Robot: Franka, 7 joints.
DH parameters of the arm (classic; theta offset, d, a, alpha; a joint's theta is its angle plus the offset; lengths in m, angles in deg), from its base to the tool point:
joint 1: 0 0.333 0 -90
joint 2: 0 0 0 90
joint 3: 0 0.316 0.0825 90
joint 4: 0 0 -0.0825 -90
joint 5: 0 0.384 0 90
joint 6: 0 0 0.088 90
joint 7: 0 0.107 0 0
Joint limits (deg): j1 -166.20..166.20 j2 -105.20..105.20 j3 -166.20..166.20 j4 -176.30..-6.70 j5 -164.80..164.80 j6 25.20..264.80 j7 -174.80..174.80
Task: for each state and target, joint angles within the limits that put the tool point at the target. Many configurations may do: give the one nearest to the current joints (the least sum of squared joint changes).
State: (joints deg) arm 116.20 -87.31 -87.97 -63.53 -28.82 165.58 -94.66
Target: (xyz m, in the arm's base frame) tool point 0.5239 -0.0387 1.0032
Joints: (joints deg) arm 140.44 -40.85 -72.89 -40.49 -26.35 159.32 -94.66
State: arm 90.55 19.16 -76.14 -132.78 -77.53 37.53 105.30
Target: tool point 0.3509 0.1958 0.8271
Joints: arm 109.25 29.33 -96.77 -81.26 -95.96 36.67 105.30
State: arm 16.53 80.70 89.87 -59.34 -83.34 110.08 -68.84
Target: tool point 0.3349 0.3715 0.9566
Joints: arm -2.71 53.45 135.53 -61.22 -81.26 115.78 -68.84
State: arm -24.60 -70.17 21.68 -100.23 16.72 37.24 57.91
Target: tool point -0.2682 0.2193 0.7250
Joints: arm -12.18 -91.46 16.47 -85.56 16.67 33.42 57.91
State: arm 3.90 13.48 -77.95 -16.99 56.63 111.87 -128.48
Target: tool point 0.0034 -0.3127 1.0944
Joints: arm -3.91 -4.05 -87.13 -31.82 52.92 106.01 -128.48
